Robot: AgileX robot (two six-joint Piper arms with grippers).
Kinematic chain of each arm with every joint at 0, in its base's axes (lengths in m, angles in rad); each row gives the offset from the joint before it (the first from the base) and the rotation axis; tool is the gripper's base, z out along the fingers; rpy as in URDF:
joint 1: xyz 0 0 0.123 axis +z
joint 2: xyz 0 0 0 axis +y
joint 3: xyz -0.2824 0 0.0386 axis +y
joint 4: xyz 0.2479 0 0.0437 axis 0.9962 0 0.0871
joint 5: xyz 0 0 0 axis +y
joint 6: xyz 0.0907 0 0.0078 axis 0.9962 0 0.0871
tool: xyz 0 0 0 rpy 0 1.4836 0
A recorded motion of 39 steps. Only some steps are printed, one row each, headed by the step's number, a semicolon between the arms.
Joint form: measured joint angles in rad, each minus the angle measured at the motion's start. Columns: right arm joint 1, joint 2, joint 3, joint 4, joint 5, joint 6; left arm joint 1, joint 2, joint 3, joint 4, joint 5, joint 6.
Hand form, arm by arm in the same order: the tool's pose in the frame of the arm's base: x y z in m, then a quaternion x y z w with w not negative. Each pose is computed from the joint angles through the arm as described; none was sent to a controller.
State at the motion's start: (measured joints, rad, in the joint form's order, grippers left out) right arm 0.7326 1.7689 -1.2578 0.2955 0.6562 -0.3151; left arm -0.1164 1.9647 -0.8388 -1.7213 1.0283 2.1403
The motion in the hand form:
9: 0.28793 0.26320 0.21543 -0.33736 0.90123 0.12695 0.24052; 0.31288 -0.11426 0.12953 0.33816 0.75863 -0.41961 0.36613
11: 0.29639 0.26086 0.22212 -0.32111 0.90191 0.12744 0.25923; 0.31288 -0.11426 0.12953 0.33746 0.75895 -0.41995 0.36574
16: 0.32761 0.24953 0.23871 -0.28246 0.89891 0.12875 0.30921; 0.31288 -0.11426 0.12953 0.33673 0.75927 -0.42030 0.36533
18: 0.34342 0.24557 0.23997 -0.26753 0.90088 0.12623 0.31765; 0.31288 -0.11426 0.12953 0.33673 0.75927 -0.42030 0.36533
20: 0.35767 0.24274 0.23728 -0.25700 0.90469 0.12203 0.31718; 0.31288 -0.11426 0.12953 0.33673 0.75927 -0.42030 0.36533
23: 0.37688 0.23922 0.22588 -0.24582 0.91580 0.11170 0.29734; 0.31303 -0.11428 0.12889 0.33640 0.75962 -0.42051 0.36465
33: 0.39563 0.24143 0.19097 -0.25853 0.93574 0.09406 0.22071; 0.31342 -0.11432 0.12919 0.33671 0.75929 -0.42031 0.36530
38: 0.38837 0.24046 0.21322 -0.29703 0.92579 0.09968 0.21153; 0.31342 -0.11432 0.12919 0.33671 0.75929 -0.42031 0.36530
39: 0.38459 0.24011 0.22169 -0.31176 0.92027 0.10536 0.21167; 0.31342 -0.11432 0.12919 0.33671 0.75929 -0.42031 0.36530
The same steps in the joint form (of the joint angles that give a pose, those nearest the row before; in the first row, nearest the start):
9: -0.0064 0.0586 -0.0156 -0.1794 -0.0971 0.2437; 0.0000 0.0000 0.0000 0.0000 0.0000 -0.0058
11: -0.0222 0.0586 -0.0368 -0.2007 -0.1134 0.2749; 0.0000 0.0000 0.0000 0.0000 0.0000 -0.0077
16: -0.0895 0.0782 -0.1132 -0.2220 -0.1554 0.2973; 0.0000 0.0000 0.0000 0.0000 0.0000 -0.0096
18: -0.1193 0.1094 -0.1615 -0.2241 -0.1531 0.3010; 0.0000 0.0000 0.0000 0.0000 0.0000 -0.0096
20: -0.1438 0.1474 -0.2093 -0.2241 -0.1390 0.3010; 0.0000 0.0000 0.0000 0.0000 0.0000 -0.0096
23: -0.1749 0.2169 -0.2831 -0.2240 -0.0874 0.3010; 0.0000 0.0023 -0.0006 0.0000 0.0000 -0.0096
33: -0.1972 0.3513 -0.3973 -0.1983 0.0584 0.2534; 0.0000 0.0023 -0.0022 0.0000 0.0000 -0.0097
38: -0.1977 0.3099 -0.4198 -0.1591 0.1426 0.1567; 0.0000 0.0023 -0.0022 0.0000 0.0000 -0.0097
39: -0.1977 0.2901 -0.4198 -0.1370 0.1624 0.1153; 0.0000 0.0023 -0.0022 0.0000 0.0000 -0.0097

